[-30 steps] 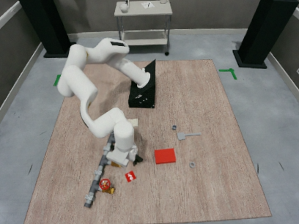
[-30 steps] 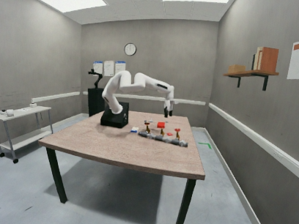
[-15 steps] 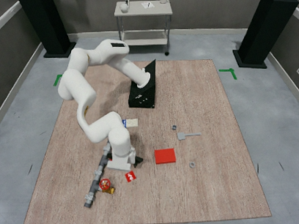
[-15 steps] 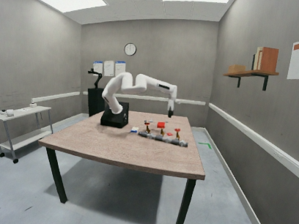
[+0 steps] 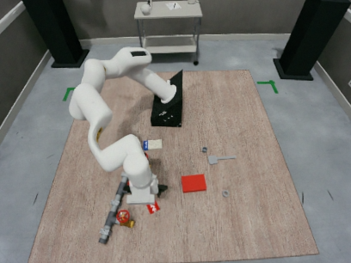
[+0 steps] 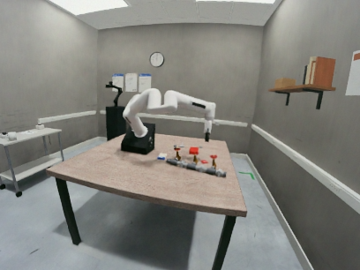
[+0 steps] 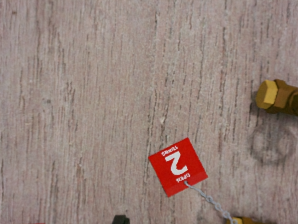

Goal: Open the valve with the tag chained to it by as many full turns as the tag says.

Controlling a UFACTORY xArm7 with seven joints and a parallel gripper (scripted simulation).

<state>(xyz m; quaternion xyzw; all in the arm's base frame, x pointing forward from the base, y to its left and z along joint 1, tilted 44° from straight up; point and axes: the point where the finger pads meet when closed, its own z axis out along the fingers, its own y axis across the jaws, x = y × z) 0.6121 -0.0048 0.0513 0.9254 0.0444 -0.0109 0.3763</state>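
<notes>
Now: the red square tag 20 cm below my hand and 1 cm behind it. Also, from my hand: grey key-shaped tool 34 cm to the left, 28 cm behind, 19 cm below; then white card 36 cm behind, 19 cm below, 4 cm to the right; then red block 20 cm to the left, 18 cm below, 13 cm behind.
</notes>
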